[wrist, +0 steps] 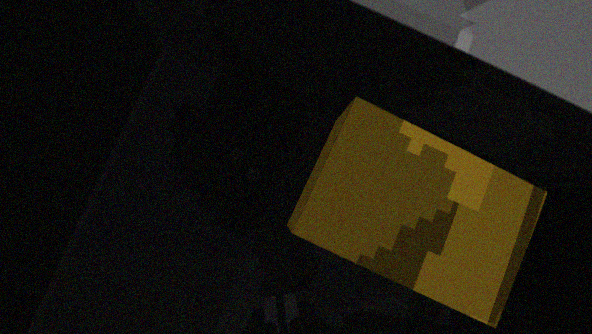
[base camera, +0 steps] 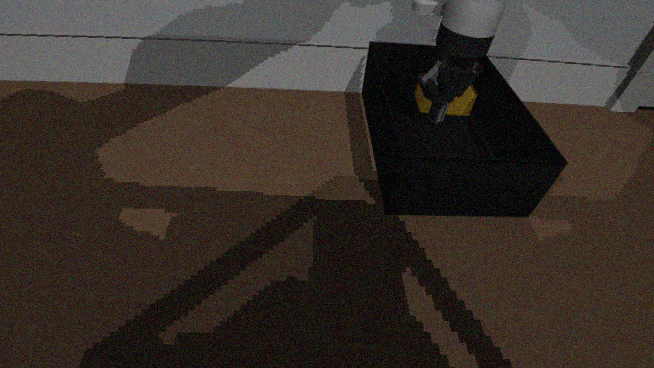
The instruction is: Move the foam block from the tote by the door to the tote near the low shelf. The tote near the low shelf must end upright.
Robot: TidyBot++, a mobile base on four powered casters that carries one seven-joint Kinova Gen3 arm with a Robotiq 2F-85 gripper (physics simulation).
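Places are measured from the arm's base along level axes (x up, y right, z ahead), in centimetres.
Pixels of known places: gripper, fingertip midpoint: (wrist: 282,316) (base camera: 434,120).
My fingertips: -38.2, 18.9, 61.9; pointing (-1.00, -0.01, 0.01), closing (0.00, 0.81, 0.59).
Note:
For each thing: its top centre in the pictures, then the offset to it from my fingertips, as dx, dy, dz. Level surfaces: height alone.
- yellow foam block, top centre: (wrist: 426,212) (base camera: 448,83) +3.3, +2.7, +7.0
- black tote, top centre: (base camera: 450,90) +8.5, -0.9, -4.9
- Brown floor, surface height: dx -1.5
The yellow foam block (base camera: 469,102) (wrist: 400,200) lies inside a black tote (base camera: 465,187) (wrist: 125,200), towards its far end by the wall. The tote stands upright on the floor. My gripper (base camera: 438,119) (wrist: 282,316) is shut and empty. It reaches down into the tote; in the base camera view its fingertips overlap the near side of the block, and in the wrist view they are beyond the block's lower edge, apart from it. The tote is too dark to make out its inner floor well. A second tote does not show in either view.
A grey-white wall (base camera: 280,65) (wrist: 545,45) runs behind the tote, close to its far end. Brown floor (base camera: 225,145) spreads around the tote, with dark shadows across it. A dark slanted edge shows on the wall at the far right of the base camera view.

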